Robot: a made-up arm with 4 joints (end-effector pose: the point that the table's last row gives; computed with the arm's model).
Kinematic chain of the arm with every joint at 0, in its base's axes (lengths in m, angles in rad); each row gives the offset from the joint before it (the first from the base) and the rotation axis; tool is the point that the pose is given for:
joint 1: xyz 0 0 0.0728 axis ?
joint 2: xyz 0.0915 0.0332 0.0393 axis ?
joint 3: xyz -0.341 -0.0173 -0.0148 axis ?
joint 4: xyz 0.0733 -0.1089 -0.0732 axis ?
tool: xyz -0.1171 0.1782 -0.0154
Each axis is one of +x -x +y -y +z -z.
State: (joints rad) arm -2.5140 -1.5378 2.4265 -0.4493
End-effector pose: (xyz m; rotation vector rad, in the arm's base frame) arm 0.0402 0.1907 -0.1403 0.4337 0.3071 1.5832
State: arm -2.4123 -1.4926 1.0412 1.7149
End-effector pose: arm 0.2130 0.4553 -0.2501 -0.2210 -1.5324 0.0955
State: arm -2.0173 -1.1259 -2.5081 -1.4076
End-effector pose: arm 0.0085 0.2172 -0.1908 -0.4498 1.9414 0.1965
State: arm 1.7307 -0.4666 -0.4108 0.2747
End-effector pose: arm -0.2188 -0.1042 0.1676 -1.8386 0.0058 0.7118
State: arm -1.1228 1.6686 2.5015 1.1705
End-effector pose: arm 0.0650 -0.0097 0.6202 1.9222 1.3077 1.3362
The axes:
joint 1: -x
joint 2: -z
joint 3: +y
joint 4: -x

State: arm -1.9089 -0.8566 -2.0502 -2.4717
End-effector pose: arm 0.0463 0.1712 -0.3019 -0.4196 1.6174 -0.9957
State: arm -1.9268 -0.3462 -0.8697 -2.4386
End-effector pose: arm -0.2089 0.0955 -0.2579 -1.6169 0.8486 -0.6006
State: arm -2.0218 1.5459 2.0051 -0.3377
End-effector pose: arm 0.1298 -0.2356 0.3841 -1.4703 -1.7278 -0.5063
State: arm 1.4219 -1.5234 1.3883 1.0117
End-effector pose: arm 0.1088 -0.0559 0.6163 1.8649 -1.5513 -1.1747
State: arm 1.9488 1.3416 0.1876 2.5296
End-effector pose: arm -0.2762 -0.2561 -0.2268 1.6116 -0.6154 1.4221
